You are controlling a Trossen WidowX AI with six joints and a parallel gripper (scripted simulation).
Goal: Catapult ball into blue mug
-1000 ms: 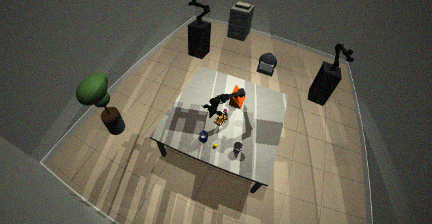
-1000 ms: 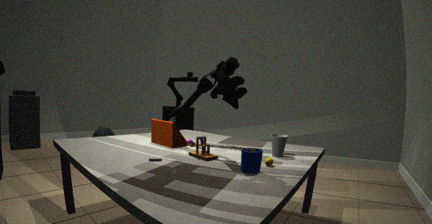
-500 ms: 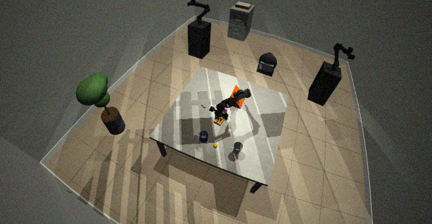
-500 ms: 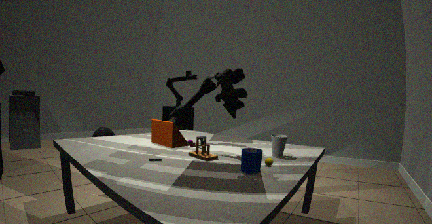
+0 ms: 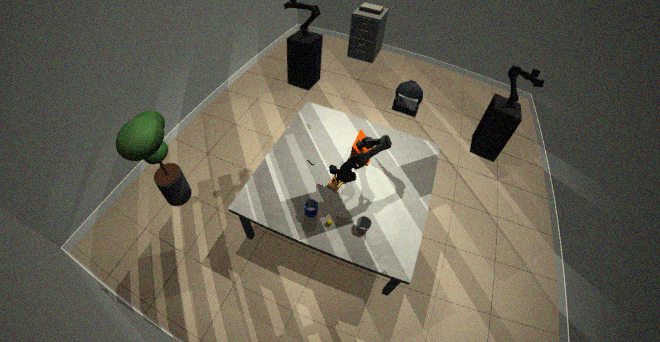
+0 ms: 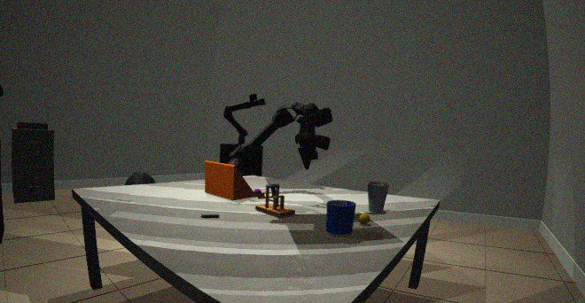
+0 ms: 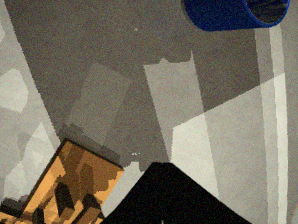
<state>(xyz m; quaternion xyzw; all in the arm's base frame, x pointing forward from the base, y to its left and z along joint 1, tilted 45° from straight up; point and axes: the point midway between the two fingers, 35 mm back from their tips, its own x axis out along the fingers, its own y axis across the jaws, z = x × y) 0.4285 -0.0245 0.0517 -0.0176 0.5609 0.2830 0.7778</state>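
The purple ball is 22 cm behind my gripper tip, 12 cm below it and 3 cm to the right of it. From my gripper tip the other things lie so: yellow ball (22 cm ahead, 16 cm below, 7 cm to the left); then blue mug (20 cm ahead, 15 cm below, 8 cm to the right); then wooden catapult (15 cm behind, 13 cm below, 1 cm to the right).
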